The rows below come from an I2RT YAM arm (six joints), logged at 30 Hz.
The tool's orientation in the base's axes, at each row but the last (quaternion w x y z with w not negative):
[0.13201, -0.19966, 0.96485, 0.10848]
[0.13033, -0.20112, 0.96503, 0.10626]
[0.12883, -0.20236, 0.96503, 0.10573]
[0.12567, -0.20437, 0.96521, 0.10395]
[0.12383, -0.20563, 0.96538, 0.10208]
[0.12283, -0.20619, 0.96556, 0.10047]
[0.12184, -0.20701, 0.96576, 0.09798]
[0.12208, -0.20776, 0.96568, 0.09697]
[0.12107, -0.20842, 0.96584, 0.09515]
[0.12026, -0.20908, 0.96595, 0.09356]
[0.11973, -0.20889, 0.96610, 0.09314]
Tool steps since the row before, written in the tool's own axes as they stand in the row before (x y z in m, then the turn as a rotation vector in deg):
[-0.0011, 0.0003, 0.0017, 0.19, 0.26, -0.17]
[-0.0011, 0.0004, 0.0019, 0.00, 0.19, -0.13]
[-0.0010, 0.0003, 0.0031, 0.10, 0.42, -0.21]
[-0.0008, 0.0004, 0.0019, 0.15, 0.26, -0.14]
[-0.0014, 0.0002, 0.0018, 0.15, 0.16, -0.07]
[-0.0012, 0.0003, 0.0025, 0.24, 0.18, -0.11]
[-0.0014, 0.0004, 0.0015, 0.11, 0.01, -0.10]
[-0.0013, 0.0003, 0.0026, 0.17, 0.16, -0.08]
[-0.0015, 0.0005, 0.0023, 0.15, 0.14, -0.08]
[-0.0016, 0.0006, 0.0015, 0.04, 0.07, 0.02]
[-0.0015, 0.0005, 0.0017, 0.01, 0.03, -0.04]
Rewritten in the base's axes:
[0.0012, 0.0011, -0.0012, -0.31, 0.12, 0.14]
[0.0012, 0.0012, -0.0014, -0.11, 0.14, 0.15]
[0.0014, 0.0014, -0.0026, -0.31, 0.29, 0.23]
[0.0009, 0.0011, -0.0015, -0.27, 0.14, 0.13]
[0.0015, 0.0011, -0.0013, -0.21, 0.07, 0.05]
[0.0014, 0.0013, -0.0020, -0.31, 0.04, 0.06]
[0.0014, 0.0012, -0.0010, -0.12, -0.06, 0.07]
[0.0015, 0.0014, -0.0021, -0.23, 0.06, 0.05]
[0.0016, 0.0016, -0.0017, -0.21, 0.05, 0.05]
[0.0014, 0.0015, -0.0009, -0.06, 0.05, -0.02]
[0.0014, 0.0014, -0.0012, -0.03, 0.01, 0.04]

